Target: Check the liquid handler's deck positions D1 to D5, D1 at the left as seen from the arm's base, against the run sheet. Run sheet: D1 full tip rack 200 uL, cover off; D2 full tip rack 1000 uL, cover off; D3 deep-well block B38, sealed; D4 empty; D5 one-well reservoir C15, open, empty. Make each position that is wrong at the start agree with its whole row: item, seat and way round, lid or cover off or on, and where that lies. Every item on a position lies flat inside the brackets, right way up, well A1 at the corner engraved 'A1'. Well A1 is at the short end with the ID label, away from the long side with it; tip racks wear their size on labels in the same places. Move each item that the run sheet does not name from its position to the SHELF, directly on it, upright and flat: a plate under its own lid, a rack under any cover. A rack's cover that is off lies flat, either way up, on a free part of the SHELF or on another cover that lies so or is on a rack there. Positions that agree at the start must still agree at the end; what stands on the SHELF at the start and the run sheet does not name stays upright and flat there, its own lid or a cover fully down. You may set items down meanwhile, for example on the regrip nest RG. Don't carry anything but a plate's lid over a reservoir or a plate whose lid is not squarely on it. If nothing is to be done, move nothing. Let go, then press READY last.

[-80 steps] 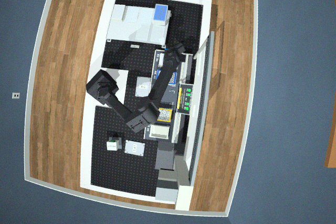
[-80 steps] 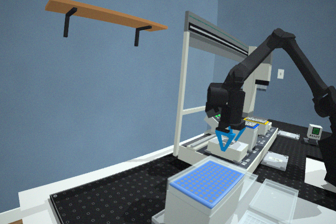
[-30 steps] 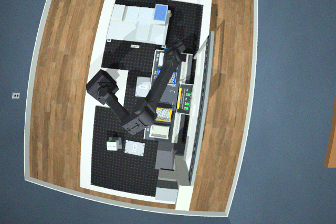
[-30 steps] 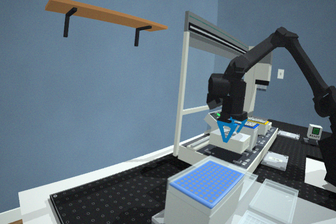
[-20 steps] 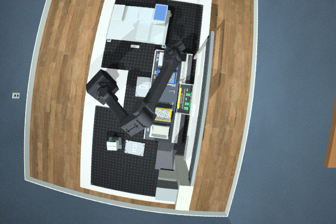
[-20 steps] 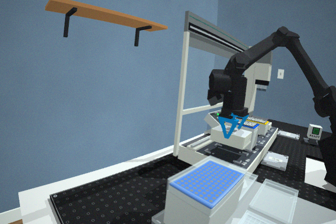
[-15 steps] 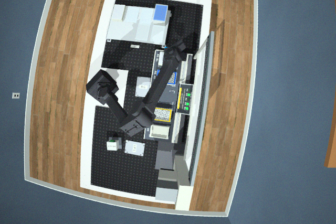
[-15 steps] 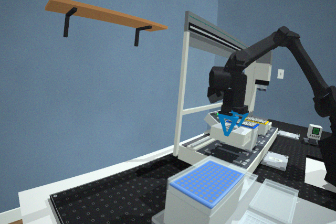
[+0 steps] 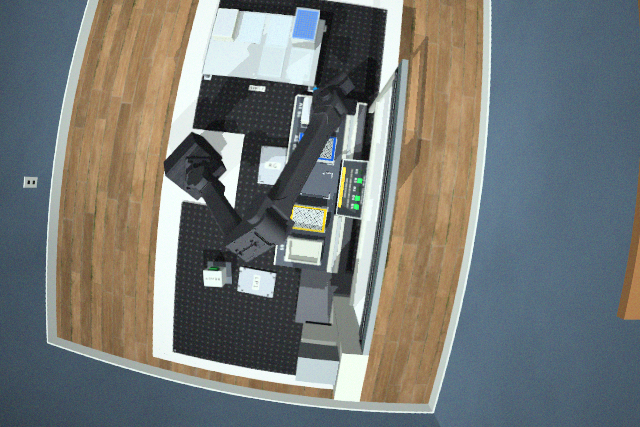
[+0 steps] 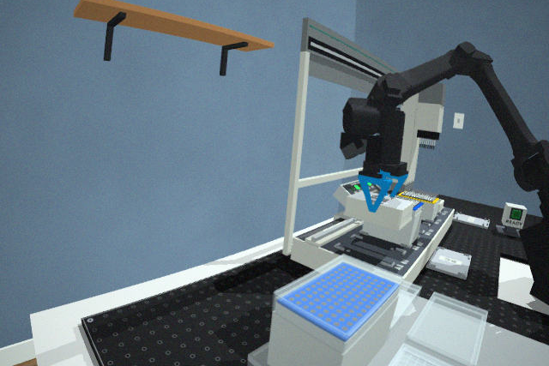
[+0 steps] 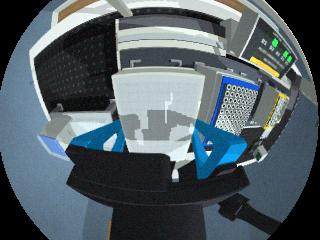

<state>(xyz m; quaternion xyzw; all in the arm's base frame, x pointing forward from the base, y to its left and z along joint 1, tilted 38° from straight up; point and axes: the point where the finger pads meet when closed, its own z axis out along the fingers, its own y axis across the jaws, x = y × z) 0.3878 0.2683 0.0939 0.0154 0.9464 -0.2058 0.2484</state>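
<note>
My hand is 120 mm to the left of the blue-rimmed tip rack, 40 mm above it and 20 mm past it. The rest, counted from my hand: regrip nest 190 mm behind, 170 mm to the right, 160 mm below; frame post 200 mm ahead, 70 mm above, 40 mm to the left; white deep-well block 10 mm below.
</note>
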